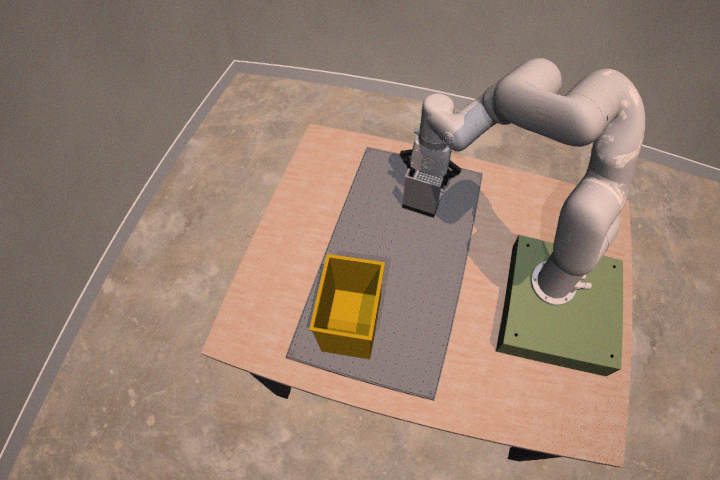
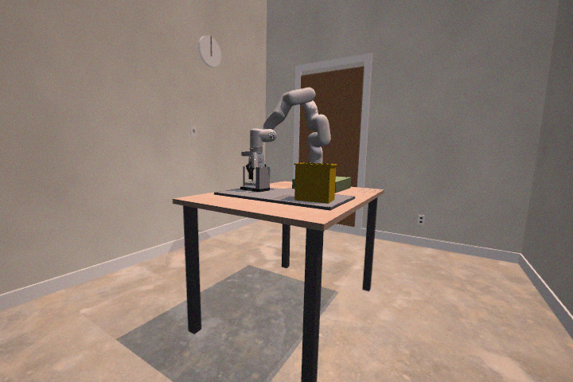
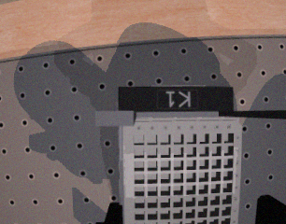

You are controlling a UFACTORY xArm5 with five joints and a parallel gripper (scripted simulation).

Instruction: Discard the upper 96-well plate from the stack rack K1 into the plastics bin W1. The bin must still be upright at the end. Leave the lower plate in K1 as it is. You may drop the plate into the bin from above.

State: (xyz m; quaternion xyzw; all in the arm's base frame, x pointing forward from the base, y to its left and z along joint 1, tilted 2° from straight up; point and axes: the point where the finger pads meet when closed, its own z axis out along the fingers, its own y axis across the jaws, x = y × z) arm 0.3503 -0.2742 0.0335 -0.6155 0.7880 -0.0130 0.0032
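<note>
My gripper is now 40 mm above the 96-well plate. Also, from my hand: yellow plastics bin W1: 160 mm ahead, 410 mm to the left, 10 mm above.
</note>
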